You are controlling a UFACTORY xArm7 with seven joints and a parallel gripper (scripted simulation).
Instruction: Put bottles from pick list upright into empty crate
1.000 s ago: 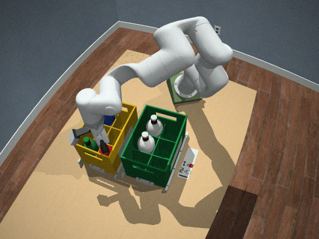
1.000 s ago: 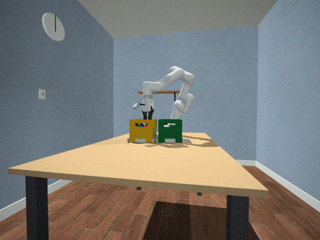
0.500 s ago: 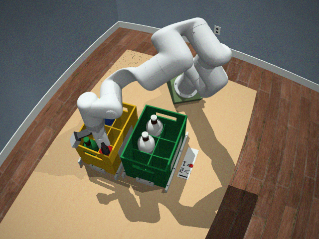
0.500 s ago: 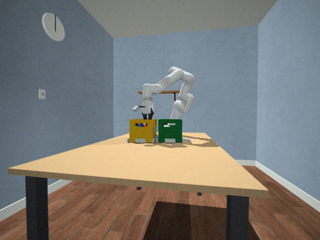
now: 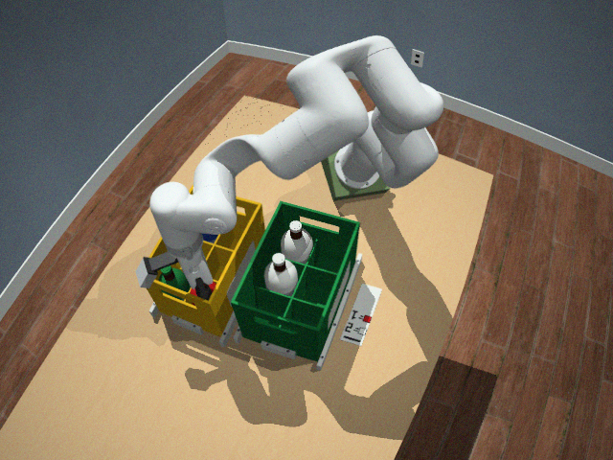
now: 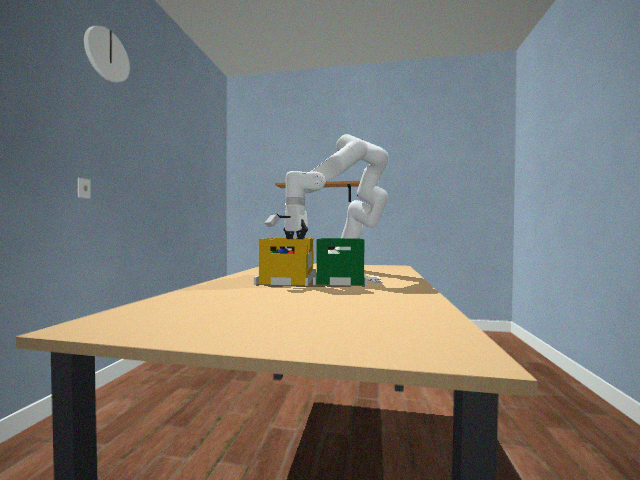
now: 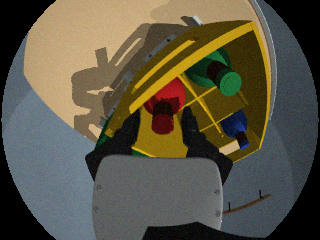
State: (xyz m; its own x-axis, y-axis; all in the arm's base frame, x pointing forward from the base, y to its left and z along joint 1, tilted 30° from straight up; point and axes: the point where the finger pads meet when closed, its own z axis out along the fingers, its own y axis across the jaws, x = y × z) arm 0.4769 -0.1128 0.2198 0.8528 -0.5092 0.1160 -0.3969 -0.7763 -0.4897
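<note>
Right now the red-labelled bottle is 70 mm below my hand. Round my hand: green-labelled bottle (30 mm ahead, 80 mm to the right, 70 mm below); blue bottle (140 mm behind, 150 mm to the right, 70 mm below); yellow crate (70 mm behind, 70 mm to the right, 70 mm below).
</note>
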